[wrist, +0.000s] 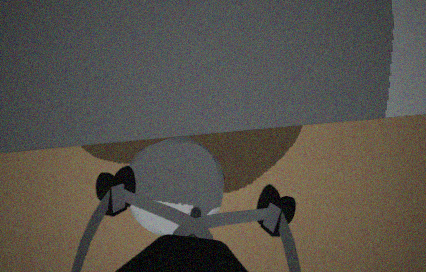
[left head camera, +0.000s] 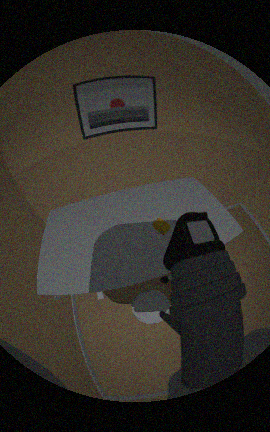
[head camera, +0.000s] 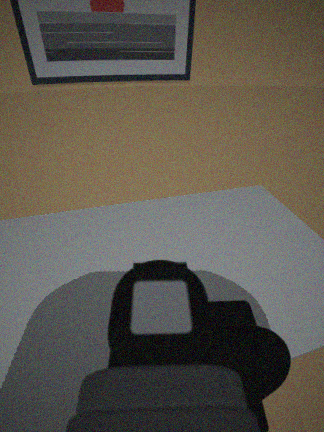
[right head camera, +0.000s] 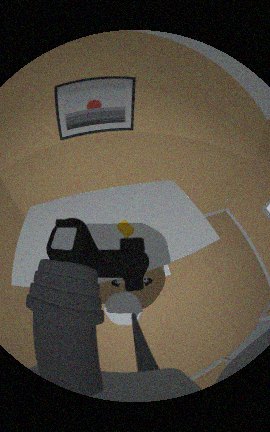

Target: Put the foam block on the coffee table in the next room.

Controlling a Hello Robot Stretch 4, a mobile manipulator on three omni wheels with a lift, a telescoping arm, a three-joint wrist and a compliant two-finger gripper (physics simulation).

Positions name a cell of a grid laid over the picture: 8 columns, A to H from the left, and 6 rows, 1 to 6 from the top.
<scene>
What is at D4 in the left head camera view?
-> A grey desk.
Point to a grey desk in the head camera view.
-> At G4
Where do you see a framed picture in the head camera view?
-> At B1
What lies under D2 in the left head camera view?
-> A framed picture.
</scene>
